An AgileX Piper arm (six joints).
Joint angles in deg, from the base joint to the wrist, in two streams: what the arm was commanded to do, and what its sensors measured. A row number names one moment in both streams.
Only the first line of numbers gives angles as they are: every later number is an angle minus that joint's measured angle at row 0.
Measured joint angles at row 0:
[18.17 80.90 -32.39 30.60 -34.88 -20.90]
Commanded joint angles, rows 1 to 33:
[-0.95 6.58 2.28 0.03 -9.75 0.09]
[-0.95 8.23 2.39 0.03 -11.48 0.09]
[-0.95 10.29 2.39 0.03 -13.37 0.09]
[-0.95 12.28 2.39 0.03 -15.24 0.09]
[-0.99 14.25 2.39 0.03 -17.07 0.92]
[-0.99 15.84 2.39 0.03 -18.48 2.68]
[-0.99 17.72 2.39 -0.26 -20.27 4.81]
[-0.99 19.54 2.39 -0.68 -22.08 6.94]
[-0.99 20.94 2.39 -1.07 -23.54 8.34]
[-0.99 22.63 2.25 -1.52 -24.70 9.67]
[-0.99 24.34 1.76 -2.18 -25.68 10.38]
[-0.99 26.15 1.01 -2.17 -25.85 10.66]
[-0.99 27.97 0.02 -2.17 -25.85 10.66]
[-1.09 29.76 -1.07 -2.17 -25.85 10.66]
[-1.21 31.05 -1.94 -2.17 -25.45 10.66]
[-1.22 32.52 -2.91 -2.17 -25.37 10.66]
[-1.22 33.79 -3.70 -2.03 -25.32 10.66]
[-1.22 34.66 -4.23 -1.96 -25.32 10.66]
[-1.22 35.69 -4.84 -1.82 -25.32 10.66]
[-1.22 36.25 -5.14 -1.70 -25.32 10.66]
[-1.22 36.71 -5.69 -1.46 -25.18 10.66]
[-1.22 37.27 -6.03 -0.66 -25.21 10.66]
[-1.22 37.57 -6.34 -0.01 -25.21 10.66]
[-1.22 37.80 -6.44 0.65 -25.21 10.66]
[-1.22 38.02 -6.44 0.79 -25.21 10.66]
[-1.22 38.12 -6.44 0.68 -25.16 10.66]
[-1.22 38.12 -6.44 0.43 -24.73 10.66]
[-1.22 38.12 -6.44 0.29 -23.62 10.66]
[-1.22 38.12 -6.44 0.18 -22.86 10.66]
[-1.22 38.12 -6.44 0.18 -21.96 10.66]
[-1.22 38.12 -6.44 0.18 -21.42 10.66]
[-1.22 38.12 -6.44 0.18 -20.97 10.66]
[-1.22 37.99 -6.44 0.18 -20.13 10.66]
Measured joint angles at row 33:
[-0.51 38.20 -6.04 0.20 -21.92 10.38]
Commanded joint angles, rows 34 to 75:
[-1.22 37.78 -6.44 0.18 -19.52 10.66]
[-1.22 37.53 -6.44 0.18 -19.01 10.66]
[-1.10 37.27 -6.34 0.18 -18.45 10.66]
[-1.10 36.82 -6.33 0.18 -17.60 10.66]
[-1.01 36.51 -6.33 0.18 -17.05 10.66]
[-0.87 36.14 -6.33 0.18 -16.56 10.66]
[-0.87 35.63 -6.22 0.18 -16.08 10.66]
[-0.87 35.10 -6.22 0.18 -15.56 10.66]
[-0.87 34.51 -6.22 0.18 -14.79 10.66]
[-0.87 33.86 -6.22 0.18 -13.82 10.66]
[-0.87 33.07 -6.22 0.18 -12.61 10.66]
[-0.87 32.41 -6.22 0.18 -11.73 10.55]
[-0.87 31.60 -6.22 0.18 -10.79 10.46]
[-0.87 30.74 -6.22 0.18 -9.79 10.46]
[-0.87 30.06 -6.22 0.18 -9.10 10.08]
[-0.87 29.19 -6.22 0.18 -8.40 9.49]
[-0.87 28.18 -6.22 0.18 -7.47 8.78]
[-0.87 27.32 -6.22 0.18 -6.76 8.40]
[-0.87 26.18 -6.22 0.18 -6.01 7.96]
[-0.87 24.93 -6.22 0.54 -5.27 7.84]
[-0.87 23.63 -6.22 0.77 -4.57 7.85]
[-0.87 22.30 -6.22 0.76 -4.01 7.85]
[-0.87 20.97 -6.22 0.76 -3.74 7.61]
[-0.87 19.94 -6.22 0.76 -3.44 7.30]
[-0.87 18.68 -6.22 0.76 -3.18 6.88]
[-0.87 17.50 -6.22 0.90 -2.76 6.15]
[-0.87 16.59 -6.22 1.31 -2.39 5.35]
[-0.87 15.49 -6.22 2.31 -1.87 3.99]
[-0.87 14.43 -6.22 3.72 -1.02 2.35]
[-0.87 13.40 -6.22 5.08 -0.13 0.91]
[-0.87 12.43 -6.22 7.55 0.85 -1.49]
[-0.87 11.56 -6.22 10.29 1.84 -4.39]
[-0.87 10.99 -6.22 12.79 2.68 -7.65]
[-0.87 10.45 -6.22 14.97 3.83 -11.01]
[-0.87 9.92 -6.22 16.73 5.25 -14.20]
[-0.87 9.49 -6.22 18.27 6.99 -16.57]
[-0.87 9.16 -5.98 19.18 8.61 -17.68]
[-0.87 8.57 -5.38 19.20 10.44 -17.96]
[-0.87 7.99 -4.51 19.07 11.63 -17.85]
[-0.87 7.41 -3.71 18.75 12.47 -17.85]
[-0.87 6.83 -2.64 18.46 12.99 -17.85]
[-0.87 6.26 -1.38 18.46 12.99 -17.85]
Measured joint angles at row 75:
[-0.51 8.47 -4.71 18.02 10.06 -16.05]
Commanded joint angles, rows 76 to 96:
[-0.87 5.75 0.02 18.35 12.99 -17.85]
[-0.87 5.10 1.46 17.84 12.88 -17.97]
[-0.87 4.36 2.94 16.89 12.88 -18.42]
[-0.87 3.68 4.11 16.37 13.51 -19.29]
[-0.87 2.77 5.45 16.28 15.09 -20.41]
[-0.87 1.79 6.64 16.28 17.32 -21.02]
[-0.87 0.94 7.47 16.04 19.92 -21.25]
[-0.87 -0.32 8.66 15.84 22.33 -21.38]
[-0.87 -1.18 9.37 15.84 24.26 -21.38]
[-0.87 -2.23 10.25 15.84 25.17 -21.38]
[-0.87 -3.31 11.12 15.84 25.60 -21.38]
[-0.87 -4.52 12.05 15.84 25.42 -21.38]
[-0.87 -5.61 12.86 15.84 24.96 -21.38]
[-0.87 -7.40 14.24 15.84 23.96 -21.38]
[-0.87 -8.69 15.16 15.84 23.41 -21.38]
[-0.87 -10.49 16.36 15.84 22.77 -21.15]
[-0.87 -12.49 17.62 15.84 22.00 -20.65]
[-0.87 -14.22 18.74 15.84 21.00 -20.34]
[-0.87 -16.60 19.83 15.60 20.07 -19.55]
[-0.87 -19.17 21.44 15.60 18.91 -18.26]
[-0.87 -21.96 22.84 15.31 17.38 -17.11]
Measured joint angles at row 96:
[-0.51 -13.58 18.18 16.10 22.07 -20.04]
